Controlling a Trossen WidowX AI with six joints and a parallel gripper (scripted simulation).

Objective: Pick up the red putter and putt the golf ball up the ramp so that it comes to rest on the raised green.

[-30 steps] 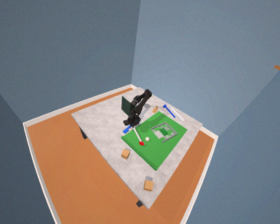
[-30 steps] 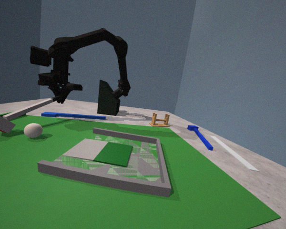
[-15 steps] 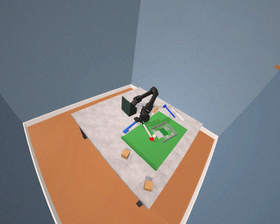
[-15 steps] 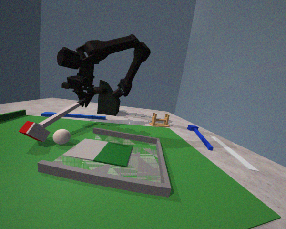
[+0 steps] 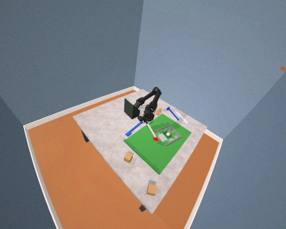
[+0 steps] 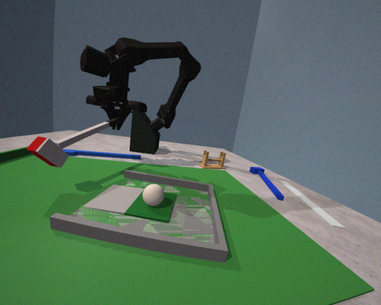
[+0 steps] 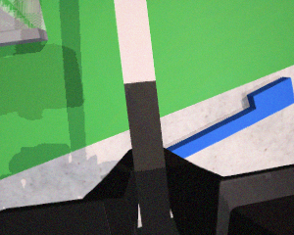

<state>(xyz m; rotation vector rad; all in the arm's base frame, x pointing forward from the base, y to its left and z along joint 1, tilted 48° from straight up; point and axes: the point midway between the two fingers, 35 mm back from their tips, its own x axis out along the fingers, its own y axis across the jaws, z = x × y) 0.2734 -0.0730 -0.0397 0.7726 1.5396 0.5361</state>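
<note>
The red putter lies 120 mm ahead of my gripper tip and 20 mm to the right of it. Also, from my gripper tip: white golf ball (240 mm ahead, 170 mm to the left, 90 mm below); then wooden stand (390 mm to the left, 110 mm behind, 90 mm below); then blue putter (580 mm to the left, 110 mm below, 20 mm ahead).
</note>
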